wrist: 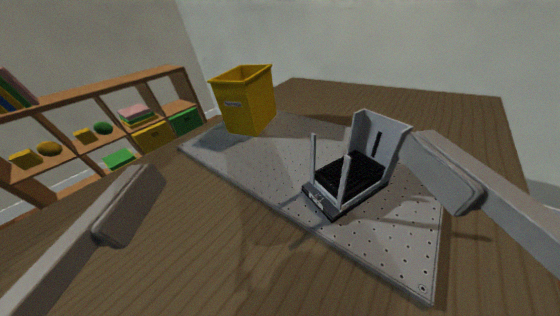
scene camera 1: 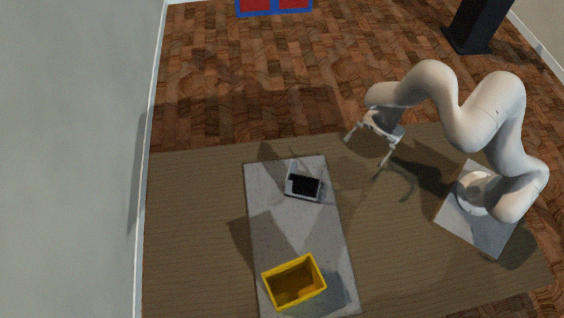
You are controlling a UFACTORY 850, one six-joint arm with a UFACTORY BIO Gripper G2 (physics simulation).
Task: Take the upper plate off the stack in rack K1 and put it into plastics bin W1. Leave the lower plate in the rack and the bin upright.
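Rack K1 (scene camera 1: 288, 185) (wrist: 367, 129) stands on the perforated grey board, with a tall bracket wall and two thin posts. A dark plate (scene camera 1: 305, 186) (wrist: 350, 172) lies flat in it with a pale edge below; I cannot tell the upper and lower plates apart. Plastics bin W1 (scene camera 1: 294, 281) (wrist: 245, 107) is yellow, open-topped and upright near the board's other end. My gripper (scene camera 1: 363, 152) (wrist: 287, 185) is open and empty. It hangs above the table, to the right of the rack in the scene view and apart from it.
The grey board (scene camera 1: 280, 227) (wrist: 240, 165) lies on the brown wooden table (scene camera 1: 195, 210) (wrist: 200, 250). The arm's base plate (scene camera 1: 482, 237) is at the right of the scene view. A wooden shelf unit (wrist: 105, 90) with toys and boxes stands beyond the table.
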